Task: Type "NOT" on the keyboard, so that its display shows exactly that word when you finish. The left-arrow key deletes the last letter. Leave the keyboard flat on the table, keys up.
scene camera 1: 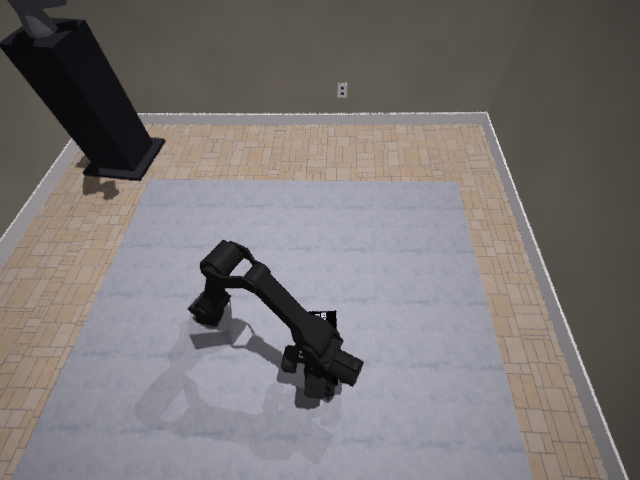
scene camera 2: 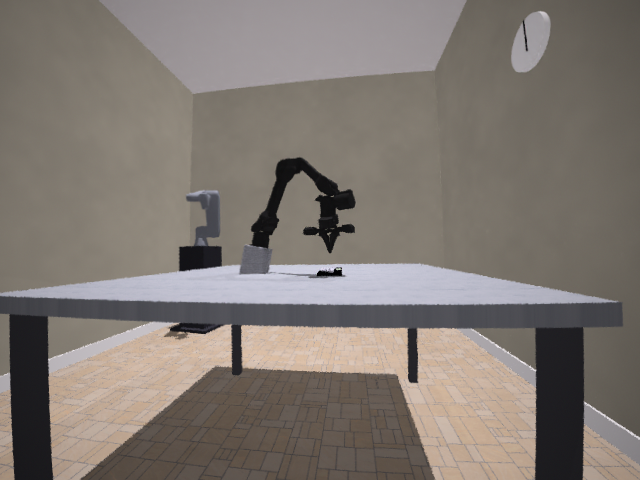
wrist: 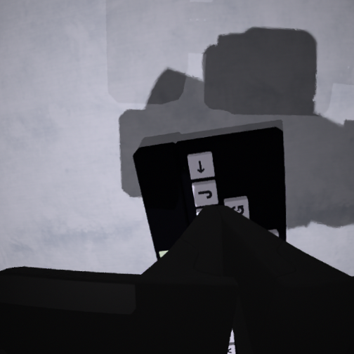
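The black keyboard [scene camera 1: 331, 318] [scene camera 2: 329, 272] [wrist: 262, 165] lies flat on the table, keys up, partly hidden by the arm in scene camera 1 and by the fingers in the wrist view. In the wrist view the white left-arrow key [wrist: 200, 165], the J key [wrist: 205, 193] and part of the G key [wrist: 237, 207] show. A small pale green bit of the display [wrist: 162, 254] shows by the finger; its text is hidden. The N, O and T keys cannot be made out. My gripper [scene camera 2: 329, 251] [wrist: 214, 216] is shut and empty, pointing down above the keyboard, clear of it.
The arm's grey base block [scene camera 1: 210, 335] [scene camera 2: 255, 259] stands on the table [scene camera 1: 413, 232] [scene camera 2: 310, 314], left of the keyboard. A black pedestal [scene camera 1: 82, 98] [scene camera 2: 200, 257] with a grey arm [scene camera 2: 212, 214] stands on the floor beyond the table. Dark arm shadows lie around the keyboard.
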